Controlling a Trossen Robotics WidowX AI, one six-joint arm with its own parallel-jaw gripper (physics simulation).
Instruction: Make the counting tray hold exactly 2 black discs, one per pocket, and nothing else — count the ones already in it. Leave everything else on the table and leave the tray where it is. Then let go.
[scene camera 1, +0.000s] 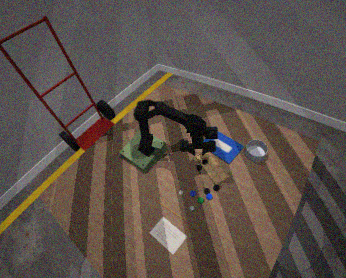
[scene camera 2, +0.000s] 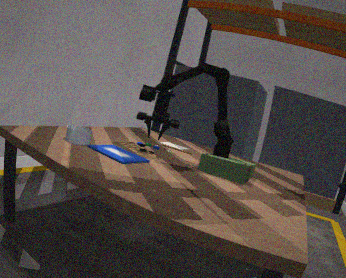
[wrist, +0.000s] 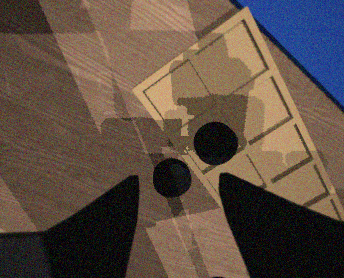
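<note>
The tan counting tray (scene camera 1: 220, 173) (wrist: 261, 45) has walled pockets. A black disc (scene camera 1: 204, 161) (wrist: 215, 143) is in a pocket along its left side in the wrist view, close to the pocket walls. Another black disc (scene camera 1: 199, 168) (wrist: 171, 178) lies on the table beside the tray. Two more black discs (scene camera 1: 216, 188) (scene camera 1: 207, 191) lie on the table past the tray's other end. My gripper (scene camera 2: 154, 138) (wrist: 179, 182) is open and empty, above the table. In the wrist view the disc beside the tray shows between its fingertips. Shadows darken part of the tray.
Blue discs (scene camera 1: 193, 193) (scene camera 1: 209, 197), a green disc (scene camera 1: 201, 200) and white discs (scene camera 1: 180, 192) (scene camera 1: 192, 208) lie near the black pair. A blue board (scene camera 1: 231, 156) (scene camera 2: 134, 159) (wrist: 310, 40) lies beside the tray, with a round container (scene camera 1: 257, 151) (scene camera 2: 79, 135) beyond. A white card (scene camera 1: 168, 235) lies farther off.
</note>
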